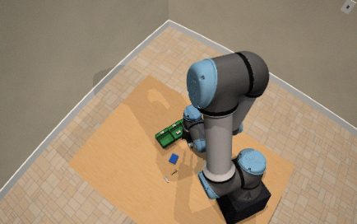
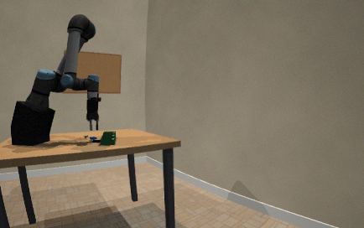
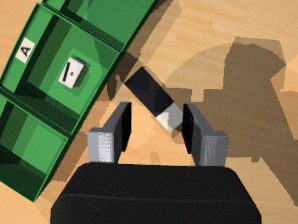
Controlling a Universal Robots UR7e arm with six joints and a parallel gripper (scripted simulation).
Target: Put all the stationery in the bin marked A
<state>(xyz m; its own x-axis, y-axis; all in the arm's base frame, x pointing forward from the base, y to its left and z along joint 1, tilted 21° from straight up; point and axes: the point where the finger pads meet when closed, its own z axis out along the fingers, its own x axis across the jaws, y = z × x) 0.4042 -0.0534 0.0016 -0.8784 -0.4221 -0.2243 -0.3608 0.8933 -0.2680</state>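
Now: the black block 10 mm behind my hand and 90 mm below it. The rest, counted from my hand: green bin: 90 mm ahead, 10 mm to the left, 70 mm below; blue pad: 10 mm behind, 130 mm to the left, 90 mm below; brass screw: 70 mm behind, 180 mm to the left, 90 mm below.
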